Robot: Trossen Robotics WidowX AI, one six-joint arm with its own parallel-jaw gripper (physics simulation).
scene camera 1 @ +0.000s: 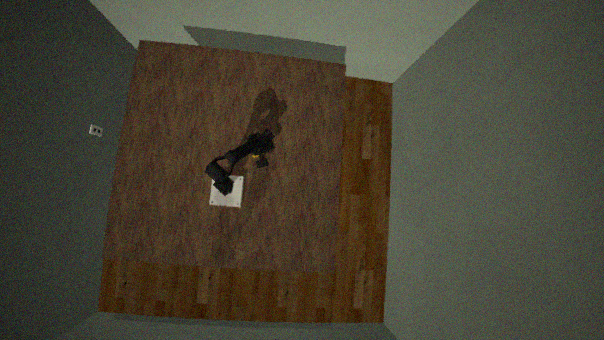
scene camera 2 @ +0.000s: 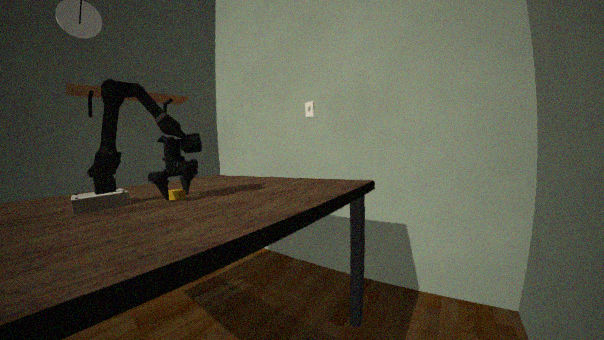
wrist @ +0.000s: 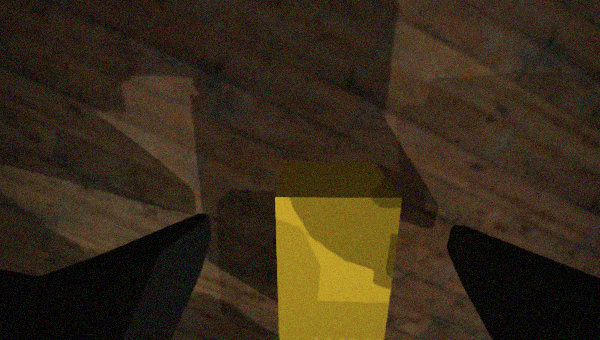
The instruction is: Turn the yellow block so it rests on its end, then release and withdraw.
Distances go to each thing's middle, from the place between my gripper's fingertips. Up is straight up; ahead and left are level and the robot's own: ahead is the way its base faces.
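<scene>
With the yellow block [wrist: 337, 223] as my reference, I find my hand 1 cm below it and 1 cm to the right of it.
</scene>
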